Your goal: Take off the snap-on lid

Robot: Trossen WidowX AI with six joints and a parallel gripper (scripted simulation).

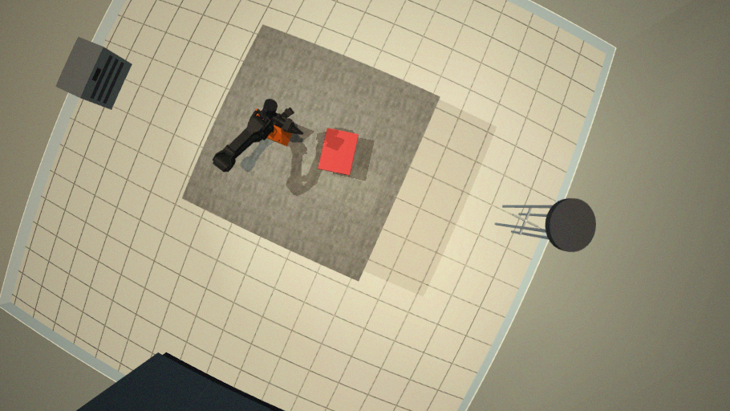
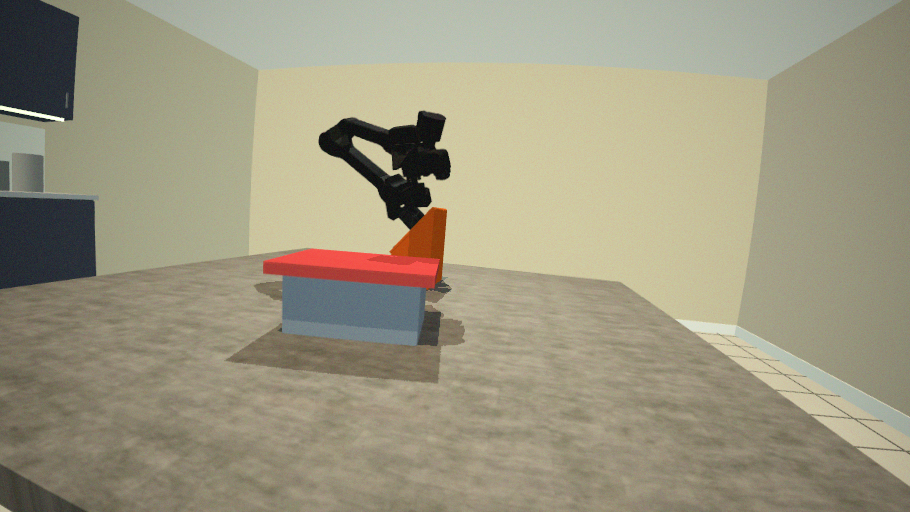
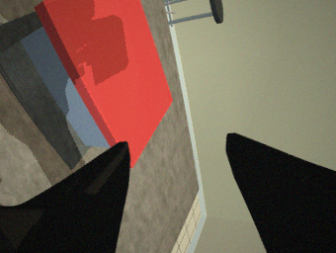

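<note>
Now: the red lid 18 cm ahead of my gripper tip, 2 cm to the left of it and 15 cm below it. Round my gripper tip: blue-grey storage box (18 cm ahead, 2 cm to the left, 20 cm below).
</note>
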